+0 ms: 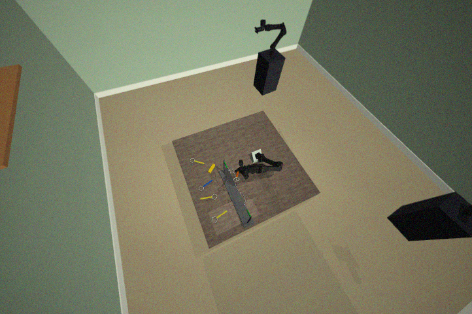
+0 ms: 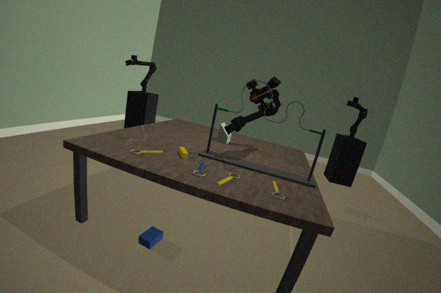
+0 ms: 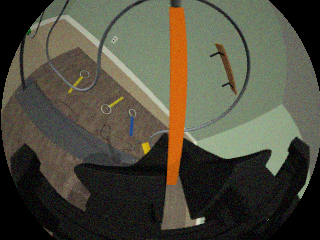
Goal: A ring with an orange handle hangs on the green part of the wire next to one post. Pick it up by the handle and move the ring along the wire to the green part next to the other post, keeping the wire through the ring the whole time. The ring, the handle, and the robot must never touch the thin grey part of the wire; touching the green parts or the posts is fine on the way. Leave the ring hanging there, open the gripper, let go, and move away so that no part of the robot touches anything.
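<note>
My gripper tip is 70 mm to the right of the orange-handled ring, 50 mm below it and 20 mm short of it. Round my gripper tip: blue block 830 mm below, 350 mm to the right, 290 mm ahead; then yellow block 340 mm below, 290 mm to the right, 130 mm ahead; then blue-handled ring 350 mm below, 280 mm ahead, 140 mm to the right.
</note>
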